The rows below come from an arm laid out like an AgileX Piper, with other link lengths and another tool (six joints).
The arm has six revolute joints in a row. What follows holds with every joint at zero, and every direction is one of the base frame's.
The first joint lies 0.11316 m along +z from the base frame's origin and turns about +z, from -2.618 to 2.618 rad.
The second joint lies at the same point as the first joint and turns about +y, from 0 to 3.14 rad.
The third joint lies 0.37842 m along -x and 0.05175 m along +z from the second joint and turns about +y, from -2.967 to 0 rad.
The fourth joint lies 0.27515 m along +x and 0.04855 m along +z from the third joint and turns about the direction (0.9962, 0, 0.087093), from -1.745 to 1.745 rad.
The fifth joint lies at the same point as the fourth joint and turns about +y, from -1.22 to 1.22 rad.
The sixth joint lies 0.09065 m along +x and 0.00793 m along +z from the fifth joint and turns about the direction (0.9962, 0, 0.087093), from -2.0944 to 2.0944 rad.
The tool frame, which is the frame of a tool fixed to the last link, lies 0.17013 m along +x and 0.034 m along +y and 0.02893 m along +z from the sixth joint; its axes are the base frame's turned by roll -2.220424, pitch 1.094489 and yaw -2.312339 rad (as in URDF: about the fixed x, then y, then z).
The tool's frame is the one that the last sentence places.
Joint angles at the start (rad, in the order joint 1, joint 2, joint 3, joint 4, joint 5, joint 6):
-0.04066, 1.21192, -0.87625, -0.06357, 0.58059, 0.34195
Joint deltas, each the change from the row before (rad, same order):
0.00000, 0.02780, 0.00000, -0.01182, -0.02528, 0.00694
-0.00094, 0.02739, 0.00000, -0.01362, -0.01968, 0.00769
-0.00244, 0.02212, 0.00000, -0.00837, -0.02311, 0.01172
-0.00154, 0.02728, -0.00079, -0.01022, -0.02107, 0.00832
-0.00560, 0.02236, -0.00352, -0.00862, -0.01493, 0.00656
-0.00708, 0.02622, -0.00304, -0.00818, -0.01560, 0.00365
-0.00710, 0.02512, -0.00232, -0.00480, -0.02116, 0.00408
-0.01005, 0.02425, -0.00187, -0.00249, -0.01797, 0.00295
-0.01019, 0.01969, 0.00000, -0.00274, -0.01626, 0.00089
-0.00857, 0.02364, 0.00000, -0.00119, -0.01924, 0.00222
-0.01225, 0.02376, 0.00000, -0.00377, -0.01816, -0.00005
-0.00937, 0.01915, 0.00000, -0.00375, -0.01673, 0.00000
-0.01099, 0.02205, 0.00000, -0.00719, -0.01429, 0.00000
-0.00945, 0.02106, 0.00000, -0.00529, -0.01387, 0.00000
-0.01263, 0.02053, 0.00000, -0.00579, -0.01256, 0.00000
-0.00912, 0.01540, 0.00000, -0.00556, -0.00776, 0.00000
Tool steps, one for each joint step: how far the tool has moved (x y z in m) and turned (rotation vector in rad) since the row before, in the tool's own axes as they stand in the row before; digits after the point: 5 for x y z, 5 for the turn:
-0.00601, -0.00103, 0.00865, 0.00586, 0.00259, -0.00195
-0.00448, -0.00140, 0.00938, 0.00687, 0.00782, -0.00192
-0.00535, -0.00155, 0.00670, 0.00170, -0.00082, 0.00641
-0.00483, -0.00100, 0.00906, 0.00358, 0.00544, 0.00063
-0.00434, -0.00272, 0.00698, 0.00458, 0.00435, 0.00422
-0.00400, -0.00299, 0.00896, 0.00530, 0.00814, 0.00265
-0.00497, -0.00263, 0.00809, 0.00233, 0.00223, 0.00514
-0.00385, -0.00371, 0.00848, 0.00187, 0.00532, 0.00843
-0.00270, -0.00386, 0.00738, 0.00299, 0.00437, 0.00671
-0.00316, -0.00287, 0.00877, 0.00040, 0.00515, 0.00711
-0.00255, -0.00471, 0.00926, 0.00404, 0.00672, 0.00666
-0.00243, -0.00361, 0.00725, 0.00338, 0.00327, 0.00435
-0.00142, -0.00445, 0.00909, 0.00575, 0.00877, 0.00304
-0.00133, -0.00362, 0.00864, 0.00387, 0.00806, 0.00299
-0.00083, -0.00516, 0.00876, 0.00490, 0.00924, 0.00564
-0.00015, -0.00376, 0.00682, 0.00421, 0.00856, 0.00293

